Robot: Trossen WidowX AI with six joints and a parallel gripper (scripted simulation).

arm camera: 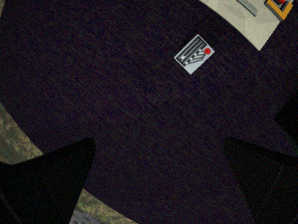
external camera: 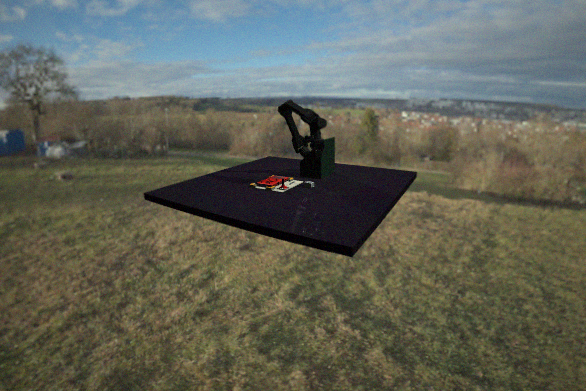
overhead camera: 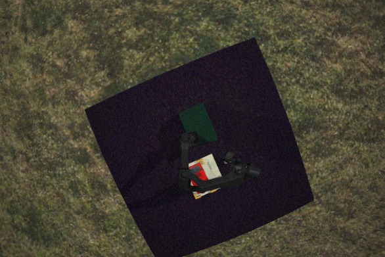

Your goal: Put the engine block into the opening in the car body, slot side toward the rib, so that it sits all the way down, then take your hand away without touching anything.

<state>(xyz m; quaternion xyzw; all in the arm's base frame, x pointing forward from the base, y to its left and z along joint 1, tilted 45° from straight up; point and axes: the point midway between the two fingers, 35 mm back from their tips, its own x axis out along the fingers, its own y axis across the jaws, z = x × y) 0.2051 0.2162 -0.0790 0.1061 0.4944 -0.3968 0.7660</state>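
Right now my gripper tip is 2 cm short of the grey engine block, 6 cm to the left of it and 16 cm above it.
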